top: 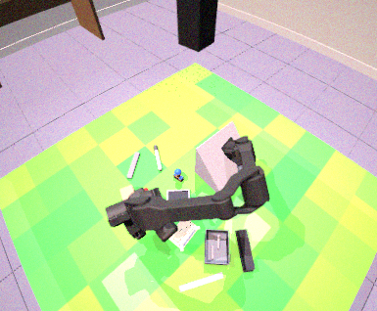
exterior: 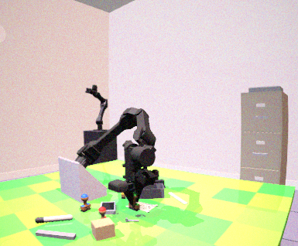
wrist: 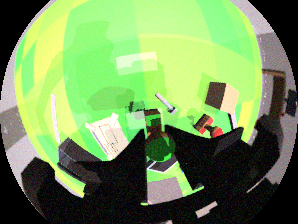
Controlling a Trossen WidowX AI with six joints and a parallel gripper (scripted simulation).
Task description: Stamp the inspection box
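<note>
My gripper tip is now 12 cm past the dark ink pad, 5 cm above it and 1 cm to the left of it. Also, from my gripper tip: tan box (16 cm to the right, 3 cm below); white card (9 cm to the left, 6 cm below, 4 cm behind); dark tray (21 cm to the left, 7 cm behind, 4 cm below).
</note>
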